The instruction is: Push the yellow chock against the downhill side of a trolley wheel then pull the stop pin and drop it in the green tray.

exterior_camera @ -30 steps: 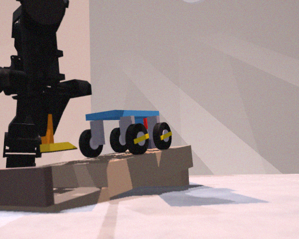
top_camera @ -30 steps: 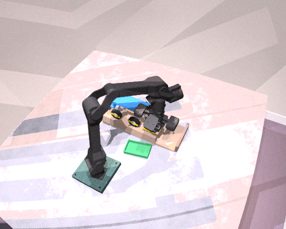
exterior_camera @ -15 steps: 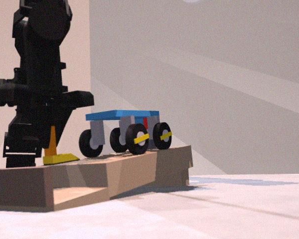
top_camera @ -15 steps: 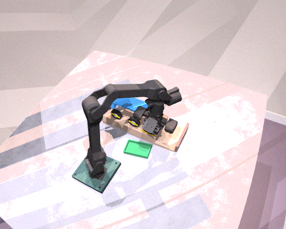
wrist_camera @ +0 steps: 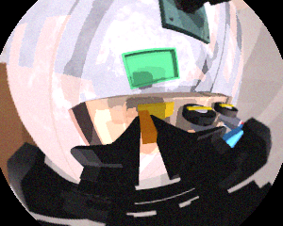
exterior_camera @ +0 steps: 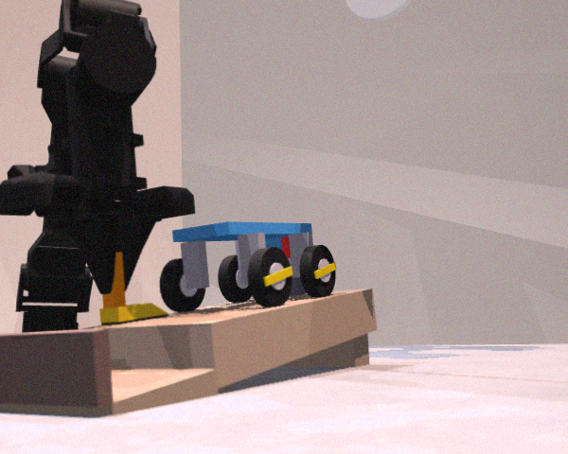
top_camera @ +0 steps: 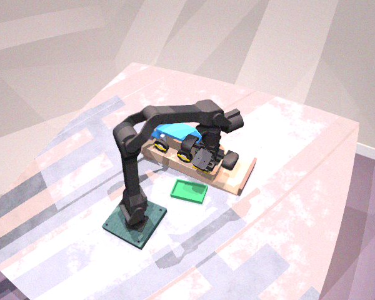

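Now: the red-headed stop pin 240 mm to the left of my gripper tip, 80 mm ahead of it and 50 mm above it. Round my gripper tip: yellow chock: 20 mm to the left; raised lip: 140 mm to the right, 60 mm below, 30 mm ahead; blue-topped trolley: 130 mm to the left, 80 mm ahead, 30 mm above.
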